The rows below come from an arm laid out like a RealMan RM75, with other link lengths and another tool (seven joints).
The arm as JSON. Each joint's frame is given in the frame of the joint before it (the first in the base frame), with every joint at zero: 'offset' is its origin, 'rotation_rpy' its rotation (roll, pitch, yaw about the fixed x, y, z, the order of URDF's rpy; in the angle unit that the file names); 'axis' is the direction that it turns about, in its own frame. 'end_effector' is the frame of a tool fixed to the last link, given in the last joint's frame.
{
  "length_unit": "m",
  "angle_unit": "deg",
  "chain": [
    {
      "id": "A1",
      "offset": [
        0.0,
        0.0,
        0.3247
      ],
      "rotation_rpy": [
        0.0,
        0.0,
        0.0
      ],
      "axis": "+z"
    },
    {
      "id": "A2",
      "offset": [
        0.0,
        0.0,
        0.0
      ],
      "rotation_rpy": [
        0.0,
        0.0,
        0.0
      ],
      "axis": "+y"
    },
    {
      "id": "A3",
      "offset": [
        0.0,
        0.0,
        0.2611
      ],
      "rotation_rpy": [
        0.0,
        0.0,
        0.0
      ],
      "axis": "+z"
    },
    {
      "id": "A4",
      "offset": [
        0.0,
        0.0,
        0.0
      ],
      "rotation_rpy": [
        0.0,
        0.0,
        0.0
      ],
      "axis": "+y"
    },
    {
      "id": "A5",
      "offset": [
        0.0,
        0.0,
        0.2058
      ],
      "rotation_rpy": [
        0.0,
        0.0,
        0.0
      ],
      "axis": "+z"
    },
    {
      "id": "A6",
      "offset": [
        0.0,
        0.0,
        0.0
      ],
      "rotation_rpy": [
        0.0,
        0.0,
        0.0
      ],
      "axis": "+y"
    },
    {
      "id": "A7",
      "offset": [
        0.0,
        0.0,
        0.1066
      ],
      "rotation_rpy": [
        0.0,
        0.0,
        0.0
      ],
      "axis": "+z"
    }
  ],
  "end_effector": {
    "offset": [
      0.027,
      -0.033,
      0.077
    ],
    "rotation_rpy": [
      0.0,
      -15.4,
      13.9
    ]
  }
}
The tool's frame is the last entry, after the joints.
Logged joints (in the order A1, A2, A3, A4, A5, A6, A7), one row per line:
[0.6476 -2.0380 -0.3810 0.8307 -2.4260 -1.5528 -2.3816]
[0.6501 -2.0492 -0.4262 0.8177 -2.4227 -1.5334 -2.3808]
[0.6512 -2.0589 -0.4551 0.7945 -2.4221 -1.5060 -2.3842]
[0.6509 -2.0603 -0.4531 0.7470 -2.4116 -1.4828 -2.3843]
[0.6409 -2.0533 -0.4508 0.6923 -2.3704 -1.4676 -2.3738]
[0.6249 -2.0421 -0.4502 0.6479 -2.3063 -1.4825 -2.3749]
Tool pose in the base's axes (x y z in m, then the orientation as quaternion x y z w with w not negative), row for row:
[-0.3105 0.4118 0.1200 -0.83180 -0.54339 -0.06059 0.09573]
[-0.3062 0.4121 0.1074 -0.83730 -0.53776 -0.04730 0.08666]
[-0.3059 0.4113 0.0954 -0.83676 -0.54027 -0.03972 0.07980]
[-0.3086 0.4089 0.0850 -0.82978 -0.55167 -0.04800 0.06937]
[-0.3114 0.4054 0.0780 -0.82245 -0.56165 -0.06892 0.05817]
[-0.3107 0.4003 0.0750 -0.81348 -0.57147 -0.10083 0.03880]
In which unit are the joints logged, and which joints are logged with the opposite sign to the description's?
The joints are logged in radians. Opposite sign: A1, A3, A5, A6.
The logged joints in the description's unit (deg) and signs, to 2 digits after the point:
[-37.10 -116.77 21.83 47.60 139.00 88.97 -136.46]
[-37.25 -117.41 24.42 46.85 138.81 87.86 -136.41]
[-37.31 -117.97 26.08 45.52 138.78 86.29 -136.60]
[-37.29 -118.05 25.96 42.80 138.17 84.96 -136.61]
[-36.72 -117.65 25.83 39.67 135.81 84.09 -136.01]
[-35.80 -117.00 25.79 37.12 132.14 84.94 -136.07]

